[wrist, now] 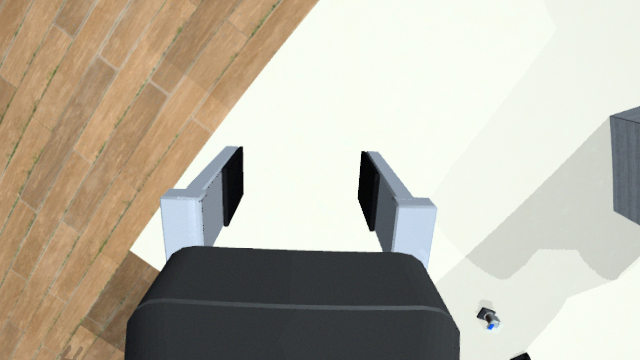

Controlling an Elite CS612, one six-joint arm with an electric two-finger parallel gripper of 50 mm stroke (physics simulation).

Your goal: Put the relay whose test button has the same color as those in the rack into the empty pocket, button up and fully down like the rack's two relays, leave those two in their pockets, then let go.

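Places are measured from the arm's base along level axes (x right, y ahead, z up), in millimetres.
Pixels of known places: gripper, fingertip midpoint: (301,172).
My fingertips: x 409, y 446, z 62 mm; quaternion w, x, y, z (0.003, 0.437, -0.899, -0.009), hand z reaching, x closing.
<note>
For each thing: its top centre in the pictures, then the offset to it from my fingertips. "spot": a spot on its surface instead. Level surfaces: height alone.
- small relay with a blue test button, top centre: (495,328) dx -459, dy -36, dz -296 mm
- black object, surface spot: (521,356) spot: dx -605, dy -50, dz -337 mm
- pale table top, surface height: dz -340 mm
My gripper (301,172) is open, its two black-padded fingers wide apart with nothing between them, high above the pale table top. A small relay with a blue test button (489,319) stands on the table at the lower right, well away from the fingers. Below it, at the bottom edge of the view, the tip of a black object (521,356) shows; most of it is cut off, so its pockets or relays cannot be seen. No other relay shows in this view.
A dark grey, ribbed block (625,167) stands at the right edge, partly out of view. The pale table top (310,100) ends in a slanting edge at the left, with wood-plank floor (100,100) beyond it. Broad shadows lie over the table's right side.
</note>
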